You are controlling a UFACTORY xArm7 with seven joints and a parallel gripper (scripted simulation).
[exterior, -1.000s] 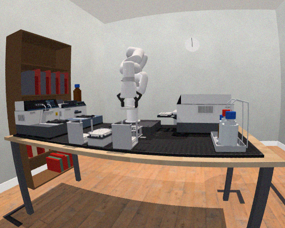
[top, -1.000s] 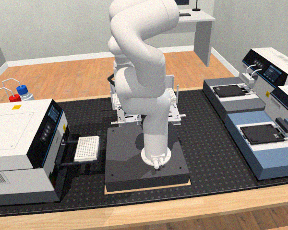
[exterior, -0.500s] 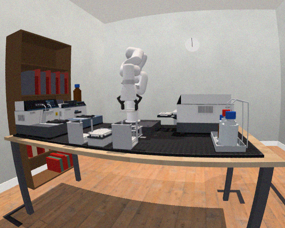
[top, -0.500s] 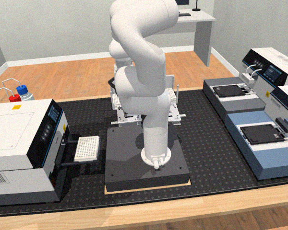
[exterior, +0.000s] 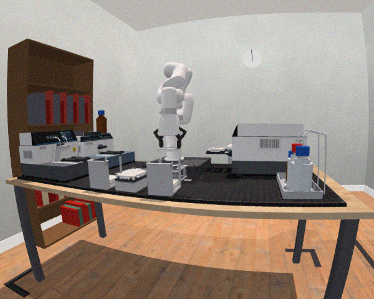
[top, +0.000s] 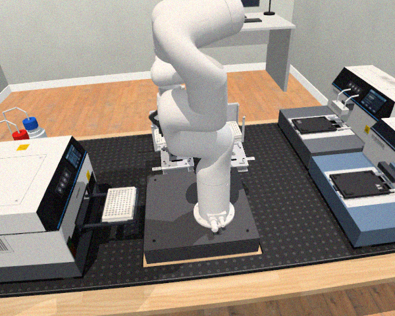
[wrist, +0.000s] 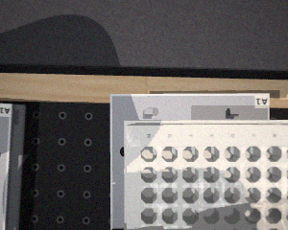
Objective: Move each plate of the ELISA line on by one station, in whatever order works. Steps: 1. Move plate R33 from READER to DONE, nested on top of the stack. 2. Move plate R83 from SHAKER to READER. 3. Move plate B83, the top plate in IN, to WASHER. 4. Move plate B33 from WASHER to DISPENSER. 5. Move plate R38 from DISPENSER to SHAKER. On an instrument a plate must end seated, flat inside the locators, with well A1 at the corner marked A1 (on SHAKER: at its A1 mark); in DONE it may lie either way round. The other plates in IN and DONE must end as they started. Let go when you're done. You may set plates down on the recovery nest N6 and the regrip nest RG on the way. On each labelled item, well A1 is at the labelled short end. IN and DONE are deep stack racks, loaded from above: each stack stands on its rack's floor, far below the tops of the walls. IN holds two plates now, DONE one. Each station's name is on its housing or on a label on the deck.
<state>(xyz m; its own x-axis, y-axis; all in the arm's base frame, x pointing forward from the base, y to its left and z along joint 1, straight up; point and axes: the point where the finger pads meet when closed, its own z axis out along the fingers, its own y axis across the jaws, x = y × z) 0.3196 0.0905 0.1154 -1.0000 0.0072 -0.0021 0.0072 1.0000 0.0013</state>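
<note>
Right now the regrip nest is 11 cm below my hand. The rest, counted from my hand: DONE label 26 cm to the right, 16 cm below, 10 cm ahead; RG label 16 cm below, 8 cm to the left; N6 label 30 cm to the right, 16 cm below, 1 cm behind.
</note>
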